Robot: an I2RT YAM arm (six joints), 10 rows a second.
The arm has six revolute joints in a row. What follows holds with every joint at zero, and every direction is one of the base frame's. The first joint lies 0.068 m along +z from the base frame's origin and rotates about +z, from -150 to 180 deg. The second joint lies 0.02 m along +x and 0.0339 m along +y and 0.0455 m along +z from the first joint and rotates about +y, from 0 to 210 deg. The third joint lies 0.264 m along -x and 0.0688 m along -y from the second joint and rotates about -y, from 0 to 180 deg. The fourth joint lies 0.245 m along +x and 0.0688 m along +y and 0.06 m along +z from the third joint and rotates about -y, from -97 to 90 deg. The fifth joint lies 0.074 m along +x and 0.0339 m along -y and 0.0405 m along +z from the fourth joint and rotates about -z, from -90 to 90 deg. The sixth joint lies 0.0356 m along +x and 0.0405 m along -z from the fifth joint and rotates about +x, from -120 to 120 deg. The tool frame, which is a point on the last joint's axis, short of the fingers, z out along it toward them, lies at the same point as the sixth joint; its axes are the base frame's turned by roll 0, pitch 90 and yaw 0 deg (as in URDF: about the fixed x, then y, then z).
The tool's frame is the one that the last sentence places.
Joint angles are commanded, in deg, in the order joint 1, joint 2, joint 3, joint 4, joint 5, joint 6. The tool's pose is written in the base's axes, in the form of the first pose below.
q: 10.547, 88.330, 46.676, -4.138, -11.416, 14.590
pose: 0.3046 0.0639 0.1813 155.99 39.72 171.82
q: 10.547, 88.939, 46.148, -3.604, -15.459, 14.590
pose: 0.3034 0.0661 0.1766 152.68 38.23 172.54
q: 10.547, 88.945, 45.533, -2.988, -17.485, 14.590
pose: 0.3016 0.0670 0.1745 150.91 37.78 172.85
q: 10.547, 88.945, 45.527, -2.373, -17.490, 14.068
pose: 0.3024 0.0672 0.1753 151.03 38.61 173.29
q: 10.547, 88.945, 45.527, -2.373, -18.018, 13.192
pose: 0.3023 0.0675 0.1753 151.18 38.92 174.35
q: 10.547, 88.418, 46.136, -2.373, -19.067, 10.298
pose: 0.3035 0.0683 0.1813 152.01 41.21 177.57
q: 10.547, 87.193, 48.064, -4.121, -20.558, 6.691
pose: 0.3056 0.0696 0.1956 153.22 44.06 -178.18
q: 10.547, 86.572, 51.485, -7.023, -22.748, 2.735
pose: 0.3105 0.0718 0.2137 154.54 46.77 -173.14
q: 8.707, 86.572, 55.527, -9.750, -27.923, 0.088
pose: 0.3186 0.0657 0.2332 151.99 49.16 -171.41
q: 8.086, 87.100, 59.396, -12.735, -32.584, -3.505
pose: 0.3246 0.0655 0.2489 151.07 51.35 -167.18
